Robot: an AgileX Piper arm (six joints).
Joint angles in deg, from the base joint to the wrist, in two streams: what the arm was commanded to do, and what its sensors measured. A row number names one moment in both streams.
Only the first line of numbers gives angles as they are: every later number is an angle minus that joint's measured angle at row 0.
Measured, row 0: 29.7 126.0 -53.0 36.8 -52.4 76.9
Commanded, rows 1 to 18: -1.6 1.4 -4.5 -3.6 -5.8 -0.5; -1.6 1.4 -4.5 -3.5 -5.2 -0.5; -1.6 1.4 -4.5 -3.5 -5.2 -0.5; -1.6 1.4 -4.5 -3.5 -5.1 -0.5; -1.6 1.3 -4.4 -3.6 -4.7 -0.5; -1.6 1.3 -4.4 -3.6 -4.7 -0.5; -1.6 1.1 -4.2 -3.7 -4.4 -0.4; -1.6 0.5 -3.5 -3.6 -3.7 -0.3; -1.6 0.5 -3.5 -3.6 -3.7 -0.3; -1.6 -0.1 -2.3 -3.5 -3.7 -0.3; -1.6 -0.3 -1.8 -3.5 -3.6 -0.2; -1.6 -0.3 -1.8 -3.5 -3.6 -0.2; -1.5 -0.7 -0.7 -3.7 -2.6 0.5; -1.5 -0.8 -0.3 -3.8 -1.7 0.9; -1.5 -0.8 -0.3 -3.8 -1.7 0.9; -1.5 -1.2 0.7 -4.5 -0.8 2.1; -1.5 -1.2 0.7 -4.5 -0.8 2.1; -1.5 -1.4 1.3 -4.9 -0.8 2.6
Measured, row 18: -0.5 -1.3 1.5 -2.3 1.2 2.0
